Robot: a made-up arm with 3 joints. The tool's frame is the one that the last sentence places.
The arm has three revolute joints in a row. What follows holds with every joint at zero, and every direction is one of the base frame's.
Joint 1 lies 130 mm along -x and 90 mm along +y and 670 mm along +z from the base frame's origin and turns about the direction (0.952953, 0.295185, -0.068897), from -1.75 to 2.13 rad.
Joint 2 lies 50 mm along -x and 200 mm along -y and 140 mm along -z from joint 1 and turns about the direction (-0.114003, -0.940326, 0.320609), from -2.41 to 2.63 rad.
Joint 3 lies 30 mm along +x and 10 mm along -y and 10 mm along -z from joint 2 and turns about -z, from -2.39 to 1.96 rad.
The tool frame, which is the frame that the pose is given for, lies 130 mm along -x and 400 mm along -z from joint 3; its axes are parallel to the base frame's.
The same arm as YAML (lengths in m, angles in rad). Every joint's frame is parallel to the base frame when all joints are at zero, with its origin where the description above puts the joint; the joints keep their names.
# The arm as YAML. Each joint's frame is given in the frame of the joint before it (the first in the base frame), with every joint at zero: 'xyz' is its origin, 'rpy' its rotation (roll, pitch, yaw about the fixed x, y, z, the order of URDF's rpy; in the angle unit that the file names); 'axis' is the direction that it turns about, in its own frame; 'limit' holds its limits. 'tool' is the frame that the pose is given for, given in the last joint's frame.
units:
  length: m
  angle: rad
joints:
  - name: joint 1
    type: revolute
    origin:
      xyz: [-0.13, 0.09, 0.67]
      rpy: [0.0, 0.0, 0.0]
    axis: [0.952953, 0.295185, -0.068897]
    limit:
      lower: -1.75
      upper: 2.13
  - name: joint 2
    type: revolute
    origin:
      xyz: [-0.05, -0.2, -0.14]
      rpy: [0.0, 0.0, 0.0]
    axis: [-0.114003, -0.940326, 0.320609]
    limit:
      lower: -2.41
      upper: 2.63
  - name: joint 3
    type: revolute
    origin:
      xyz: [0.03, -0.01, -0.01]
      rpy: [0.0, 0.0, 0.0]
    axis: [0.0, 0.0, -1.0]
    limit:
      lower: -2.39
      upper: 1.96
tool:
  origin:
    xyz: [-0.13, 0.0, -0.4]
    rpy: [0.0, 0.0, 0.0]

